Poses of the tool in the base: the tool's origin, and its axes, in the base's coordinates. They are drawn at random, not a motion.
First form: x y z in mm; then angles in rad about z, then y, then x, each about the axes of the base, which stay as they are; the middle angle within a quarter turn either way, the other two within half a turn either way.
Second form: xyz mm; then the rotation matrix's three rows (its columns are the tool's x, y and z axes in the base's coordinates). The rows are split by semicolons. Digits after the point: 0 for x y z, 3 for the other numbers.
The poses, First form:
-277 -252 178 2.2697 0.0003 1.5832
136 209 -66 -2.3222 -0.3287 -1.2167
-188 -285 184 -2.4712 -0.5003 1.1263
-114 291 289 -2.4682 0.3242 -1.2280
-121 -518 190 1.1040 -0.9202 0.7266
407 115 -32 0.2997 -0.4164 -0.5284
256 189 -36 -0.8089 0.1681 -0.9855
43 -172 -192 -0.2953 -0.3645 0.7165
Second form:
-277 -252 178; -0.643 -0.766 0.000; -0.010 0.008 -1.000; 0.765 -0.643 -0.012
136 209 -66; -0.646 0.692 -0.323; -0.460 -0.015 0.888; 0.609 0.722 0.328
-188 -285 184; -0.688 0.545 -0.480; 0.072 -0.606 -0.792; -0.723 -0.579 0.377
-114 291 289; -0.741 0.591 0.319; 0.025 -0.450 0.893; 0.671 0.669 0.319
-121 -518 190; 0.273 -0.541 -0.796; 0.430 0.808 -0.402; 0.861 -0.232 0.453
407 115 -32; 0.874 -0.270 -0.404; 0.450 0.765 0.461; 0.185 -0.585 0.790
256 189 -36; 0.681 0.713 0.167; -0.496 0.280 0.822; 0.539 -0.642 0.545
43 -172 -192; 0.894 0.272 -0.356; -0.443 0.653 -0.614; 0.066 0.707 0.705

